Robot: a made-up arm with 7 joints. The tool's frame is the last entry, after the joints.
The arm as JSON. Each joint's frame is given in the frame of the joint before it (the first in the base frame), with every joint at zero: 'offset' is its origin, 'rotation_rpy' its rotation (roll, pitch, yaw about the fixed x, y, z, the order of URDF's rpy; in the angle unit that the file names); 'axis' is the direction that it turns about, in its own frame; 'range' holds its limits. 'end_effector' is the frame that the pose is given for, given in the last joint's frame.
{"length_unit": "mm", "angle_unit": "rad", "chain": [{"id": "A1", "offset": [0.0, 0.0, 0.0], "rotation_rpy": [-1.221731, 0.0, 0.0], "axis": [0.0, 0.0, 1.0], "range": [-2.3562, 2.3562]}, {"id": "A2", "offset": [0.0, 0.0, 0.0], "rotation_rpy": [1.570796, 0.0, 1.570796], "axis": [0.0, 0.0, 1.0], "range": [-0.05, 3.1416]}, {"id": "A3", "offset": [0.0, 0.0, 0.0], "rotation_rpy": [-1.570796, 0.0, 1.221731], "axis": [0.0, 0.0, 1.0], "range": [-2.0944, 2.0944]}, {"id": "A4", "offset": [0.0, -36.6, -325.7], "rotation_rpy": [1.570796, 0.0, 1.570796], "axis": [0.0, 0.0, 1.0], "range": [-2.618, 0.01]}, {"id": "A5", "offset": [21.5, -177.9, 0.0], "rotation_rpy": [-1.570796, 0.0, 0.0], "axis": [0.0, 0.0, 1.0], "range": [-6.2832, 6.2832]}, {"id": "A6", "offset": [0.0, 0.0, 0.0], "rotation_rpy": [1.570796, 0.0, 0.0], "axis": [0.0, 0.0, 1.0], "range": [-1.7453, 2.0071]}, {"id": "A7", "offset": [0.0, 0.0, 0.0], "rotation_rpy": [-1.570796, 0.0, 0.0], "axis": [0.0, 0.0, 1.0], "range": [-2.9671, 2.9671]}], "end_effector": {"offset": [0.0, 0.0, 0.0], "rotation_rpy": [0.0, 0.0, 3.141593]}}
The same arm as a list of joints. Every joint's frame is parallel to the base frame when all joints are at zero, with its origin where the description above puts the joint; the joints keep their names.
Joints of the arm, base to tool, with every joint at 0 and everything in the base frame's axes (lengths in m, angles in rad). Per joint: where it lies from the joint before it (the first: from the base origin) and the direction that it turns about. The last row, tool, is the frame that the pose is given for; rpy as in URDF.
A1: axis 0 0.9397 0.342 xyz 0 0 0
A2: axis 1 0 0 xyz 0 0 0
A3: axis 0 0 1 xyz 0 0 0
A4: axis 0 1 0 xyz 0.0366 0 -0.3257
A5: axis 0 0 1 xyz -0.0215 0 -0.1779
A6: axis 0 1 0 xyz 0 0 0
A7: axis 0 0 1 xyz 0 0 0
tool: xyz 0 0 0 rpy 0 0 0
Joint limits (rad, base to tool): -2.3562..2.3562 -0.05..3.1416 -2.0944..2.0944 -2.618..0.01 -6.2832..6.2832 -1.7453..2.0071 -2.9671..2.9671

